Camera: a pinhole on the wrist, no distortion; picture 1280 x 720 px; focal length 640.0 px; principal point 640.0 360.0 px. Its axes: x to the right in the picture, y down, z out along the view. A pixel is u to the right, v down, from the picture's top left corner.
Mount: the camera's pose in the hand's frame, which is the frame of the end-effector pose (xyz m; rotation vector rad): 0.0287 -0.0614 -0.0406 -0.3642 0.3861 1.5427
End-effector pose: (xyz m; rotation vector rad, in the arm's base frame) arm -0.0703 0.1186 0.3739 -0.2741 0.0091 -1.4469
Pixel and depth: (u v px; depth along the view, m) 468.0 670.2 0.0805
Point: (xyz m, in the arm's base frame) -0.1070 0.1307 0.4209
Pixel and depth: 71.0 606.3 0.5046
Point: -0.2074 0.3596 0.9899
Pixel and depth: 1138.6 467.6 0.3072
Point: 0.2336 0.1899 0.4337
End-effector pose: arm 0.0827 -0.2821 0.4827 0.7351 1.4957 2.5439
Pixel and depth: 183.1 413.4 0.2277
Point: 0.1622 -0.0375 0.4971
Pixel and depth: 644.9 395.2 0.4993
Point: 0.2842 -0.0481 0.7913
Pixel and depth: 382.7 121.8 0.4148
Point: 0.0955 0.1084 0.6955
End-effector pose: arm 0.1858 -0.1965 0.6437 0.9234 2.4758 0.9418
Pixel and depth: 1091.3 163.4 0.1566
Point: 0.2018 -0.0599 0.6782
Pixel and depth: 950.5 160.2 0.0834
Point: 0.1583 -0.1449 0.6378
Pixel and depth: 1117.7 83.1 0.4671
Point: 0.3313 0.3242 0.7903
